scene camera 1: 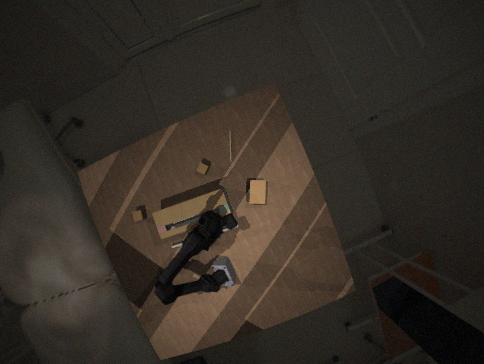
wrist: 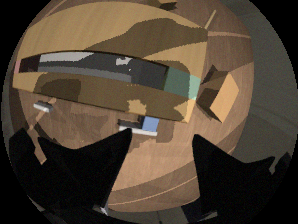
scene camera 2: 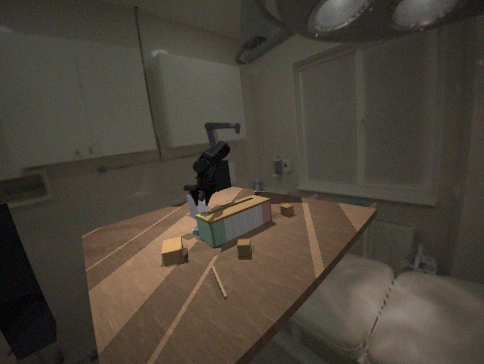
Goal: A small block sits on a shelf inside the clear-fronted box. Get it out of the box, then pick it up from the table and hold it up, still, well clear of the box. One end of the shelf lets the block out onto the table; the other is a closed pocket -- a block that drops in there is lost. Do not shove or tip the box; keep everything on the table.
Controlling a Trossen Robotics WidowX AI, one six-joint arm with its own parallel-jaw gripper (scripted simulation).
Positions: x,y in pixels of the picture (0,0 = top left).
Scene:
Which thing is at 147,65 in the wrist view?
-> A long tan box.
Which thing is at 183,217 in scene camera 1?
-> A long tan box.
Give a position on a tan block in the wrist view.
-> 218,97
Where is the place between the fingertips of my gripper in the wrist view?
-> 163,136

